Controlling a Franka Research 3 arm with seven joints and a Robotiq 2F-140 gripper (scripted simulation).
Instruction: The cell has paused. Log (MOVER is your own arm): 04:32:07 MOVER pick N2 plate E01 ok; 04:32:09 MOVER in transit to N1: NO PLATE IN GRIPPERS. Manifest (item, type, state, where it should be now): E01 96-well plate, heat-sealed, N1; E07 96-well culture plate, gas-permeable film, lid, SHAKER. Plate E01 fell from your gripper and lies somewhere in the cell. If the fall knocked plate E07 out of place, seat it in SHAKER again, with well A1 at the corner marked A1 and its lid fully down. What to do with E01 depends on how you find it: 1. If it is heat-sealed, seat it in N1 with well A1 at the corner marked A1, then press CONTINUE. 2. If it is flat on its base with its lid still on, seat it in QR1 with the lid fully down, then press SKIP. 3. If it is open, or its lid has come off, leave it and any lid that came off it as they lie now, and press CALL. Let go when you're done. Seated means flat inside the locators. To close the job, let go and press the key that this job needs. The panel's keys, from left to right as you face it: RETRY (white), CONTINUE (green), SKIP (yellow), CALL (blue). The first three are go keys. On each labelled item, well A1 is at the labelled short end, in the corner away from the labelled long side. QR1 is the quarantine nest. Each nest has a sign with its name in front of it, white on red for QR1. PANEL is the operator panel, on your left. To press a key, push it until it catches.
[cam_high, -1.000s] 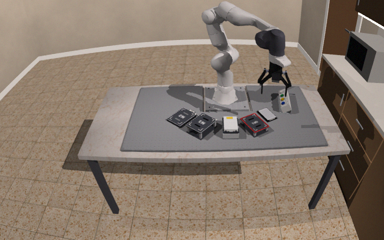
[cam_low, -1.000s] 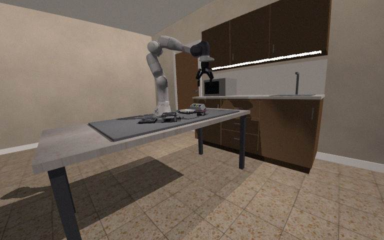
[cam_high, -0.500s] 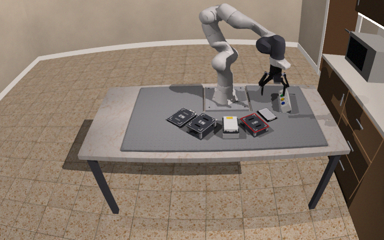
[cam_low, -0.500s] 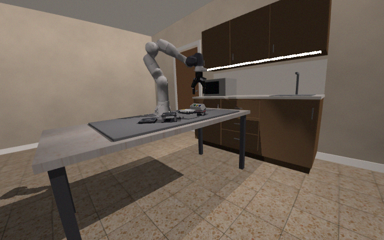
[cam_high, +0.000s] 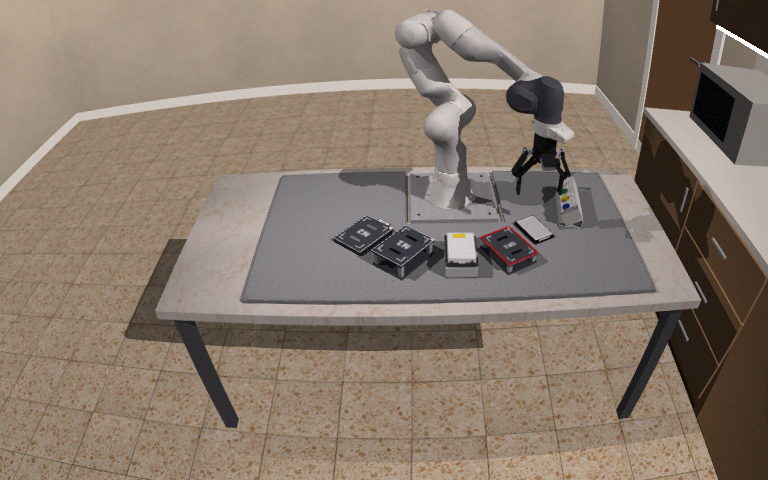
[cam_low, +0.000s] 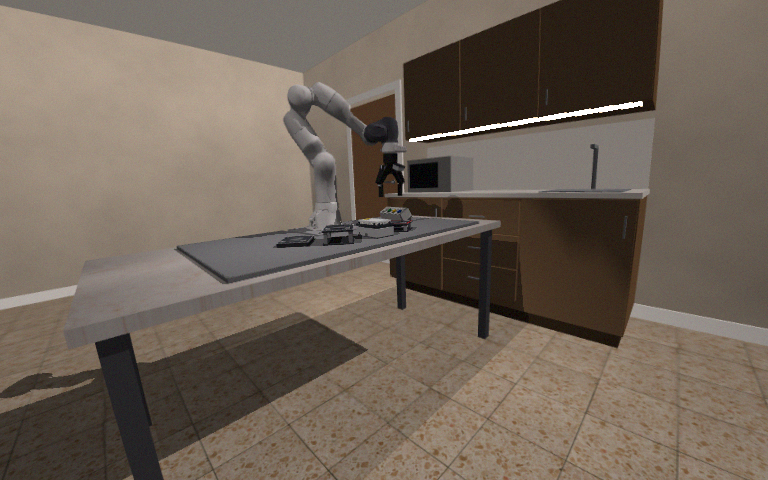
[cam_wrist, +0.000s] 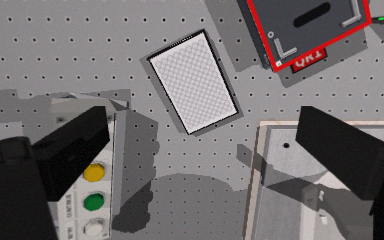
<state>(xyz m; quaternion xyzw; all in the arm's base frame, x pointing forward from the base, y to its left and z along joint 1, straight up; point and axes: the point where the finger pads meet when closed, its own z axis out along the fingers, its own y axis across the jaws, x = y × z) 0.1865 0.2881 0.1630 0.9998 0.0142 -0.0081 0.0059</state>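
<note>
Right now the plate E01 is 16 cm below my hand. From my hand the other things lie so: yellow key 13 cm to the left, 11 cm behind, 10 cm below; blue CALL key 13 cm to the left, 10 cm below, 6 cm behind; green continue key 16 cm behind, 14 cm to the left, 10 cm below.
</note>
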